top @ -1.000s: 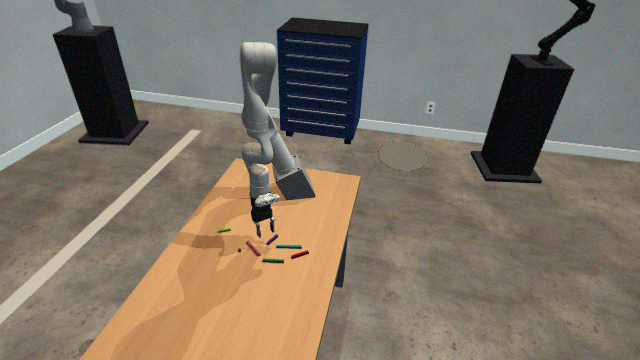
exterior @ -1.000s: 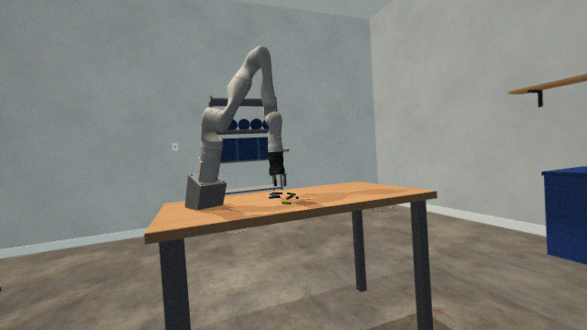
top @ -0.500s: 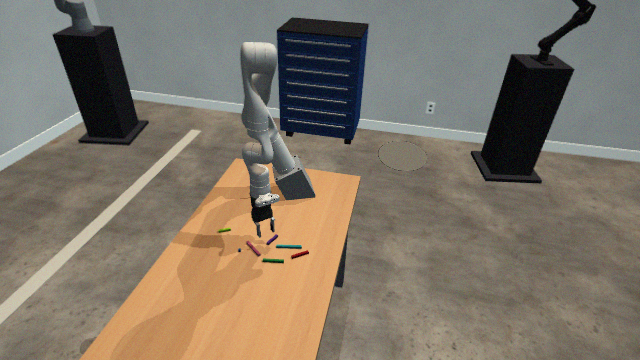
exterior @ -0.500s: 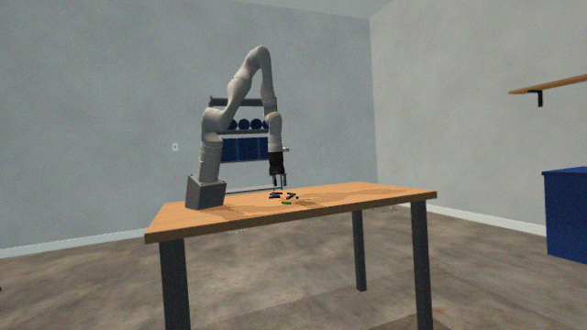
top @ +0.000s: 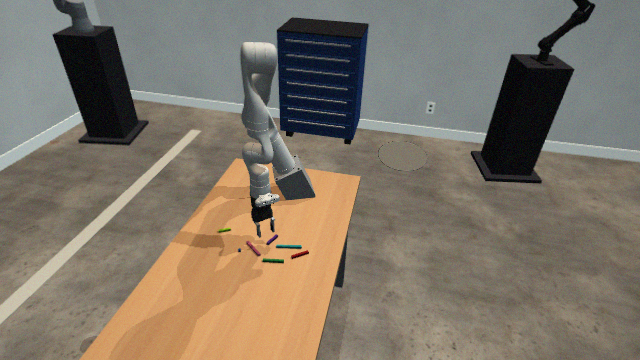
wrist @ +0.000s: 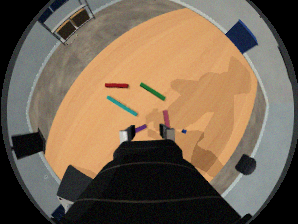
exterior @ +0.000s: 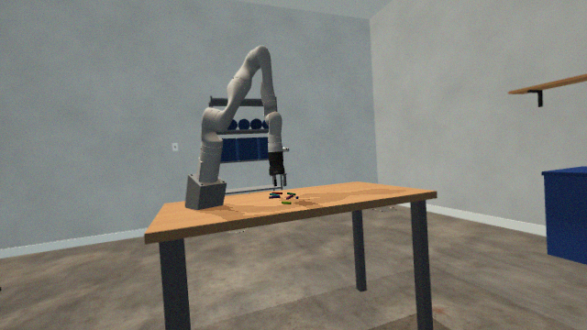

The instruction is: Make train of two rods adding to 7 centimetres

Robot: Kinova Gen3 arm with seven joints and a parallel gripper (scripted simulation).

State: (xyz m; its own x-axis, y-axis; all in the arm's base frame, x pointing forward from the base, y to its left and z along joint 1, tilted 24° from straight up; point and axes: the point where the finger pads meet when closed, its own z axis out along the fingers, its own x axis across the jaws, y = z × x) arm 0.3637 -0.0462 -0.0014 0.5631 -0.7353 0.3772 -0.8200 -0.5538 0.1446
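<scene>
The blue rod is 40 mm ahead of my hand, 100 mm to the right of it and 70 mm below it. Also, from my hand: turquoise rod 10 mm ahead, 90 mm to the left, 70 mm below; then purple rod 30 mm behind, 20 mm to the left, 70 mm below; then pink rod 30 mm ahead, 50 mm to the right, 70 mm below.
</scene>
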